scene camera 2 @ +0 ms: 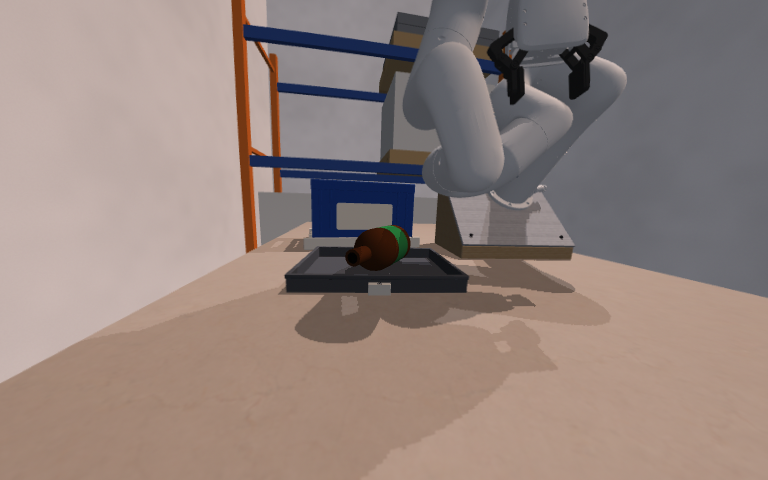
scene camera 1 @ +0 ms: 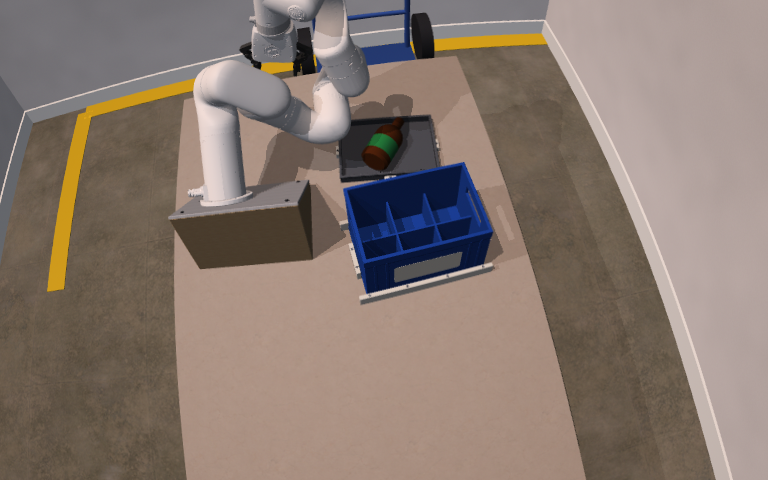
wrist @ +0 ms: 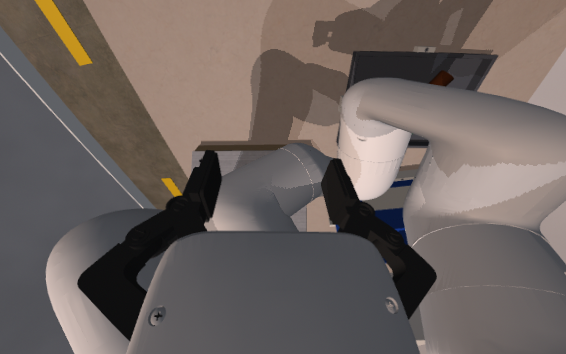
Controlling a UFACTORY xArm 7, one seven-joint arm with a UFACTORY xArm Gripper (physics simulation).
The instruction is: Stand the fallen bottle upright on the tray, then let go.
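Places are measured from the arm's base along level axes (x down, y ahead, z right), in metres.
Pixels of known places: gripper, fingertip midpoint: (scene camera 2: 548, 97) (scene camera 1: 277, 71) (wrist: 274, 168); arm's base, origin of the base link: (scene camera 2: 508, 194) (scene camera 1: 226, 200).
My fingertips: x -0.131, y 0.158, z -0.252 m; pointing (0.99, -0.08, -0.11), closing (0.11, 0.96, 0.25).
For each thing: its top centre in the pictures, then the offset to it from my fingertips.
- brown bottle with a green label, middle of its top: (scene camera 2: 377, 228) (scene camera 1: 386, 131) dx +0.210, dy +0.244, dz +0.073 m
- dark tray, middle of its top: (scene camera 2: 376, 257) (scene camera 1: 387, 144) (wrist: 406, 107) dx +0.263, dy +0.244, dz +0.072 m
- bottle's neck, middle of its top: (scene camera 2: 362, 246) (wrist: 438, 90) dx +0.234, dy +0.274, dz +0.032 m
- blue crate with compartments, middle of its top: (scene camera 1: 417, 209) (scene camera 2: 360, 184) (wrist: 399, 247) dx +0.114, dy +0.250, dz +0.375 m
A brown bottle with a green label (scene camera 1: 383, 145) (scene camera 2: 376, 249) lies on its side in the dark tray (scene camera 1: 388, 178) (scene camera 2: 339, 284) (wrist: 395, 53). Its neck points to the back right in the first scene view and toward the camera in the second. In the wrist view the bottle's neck (wrist: 442, 78) shows, and the arm hides the rest. My gripper (scene camera 2: 546, 97) (wrist: 274, 168) is open and empty. It hangs high above the table, well apart from the bottle, to the left of the tray in the first scene view, where its fingertips are small and partly hidden.
A blue crate with compartments (scene camera 1: 427, 240) (scene camera 2: 363, 193) stands beside the tray, with white rails (scene camera 1: 427, 284) along its sides. The arm's base block (scene camera 1: 249, 237) (scene camera 2: 512, 251) stands at the left in the first scene view. A blue cart (scene camera 1: 390, 54) is behind the table.
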